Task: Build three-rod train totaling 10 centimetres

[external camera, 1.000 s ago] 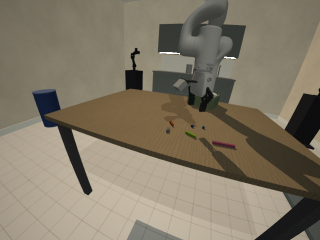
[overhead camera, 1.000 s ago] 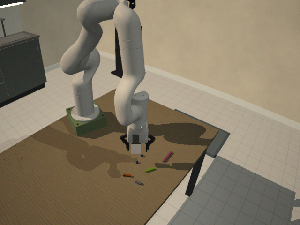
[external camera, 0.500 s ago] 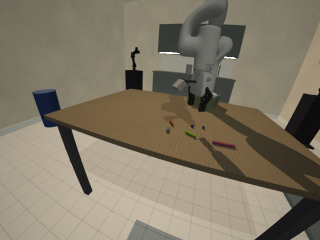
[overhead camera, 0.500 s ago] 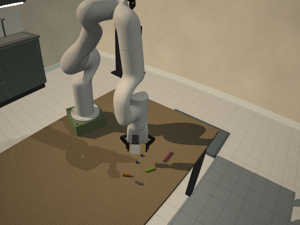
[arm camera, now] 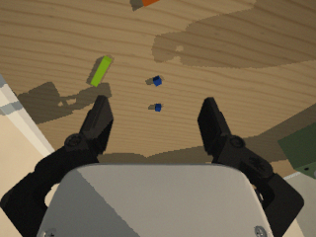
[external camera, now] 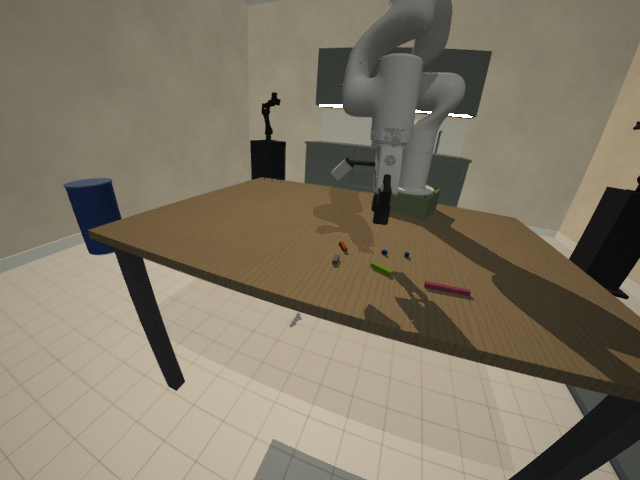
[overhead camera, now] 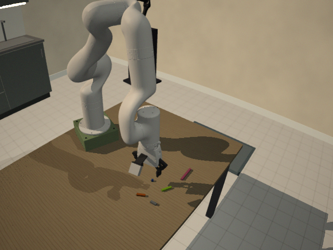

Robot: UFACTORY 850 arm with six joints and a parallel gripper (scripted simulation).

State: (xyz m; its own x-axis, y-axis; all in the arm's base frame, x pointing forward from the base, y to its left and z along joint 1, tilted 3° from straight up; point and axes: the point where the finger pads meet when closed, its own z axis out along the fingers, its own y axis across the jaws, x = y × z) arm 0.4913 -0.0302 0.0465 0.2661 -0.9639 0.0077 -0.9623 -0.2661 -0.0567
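My hand is 20 mm short of the orange rod, 70 mm to the left of it and 100 mm above it. Also, from my hand: pink rod 80 mm ahead, 180 mm to the left, 100 mm below; then grey rod 90 mm ahead, 60 mm to the right, 100 mm below; then lime rod 70 mm ahead, 40 mm to the left, 100 mm below.
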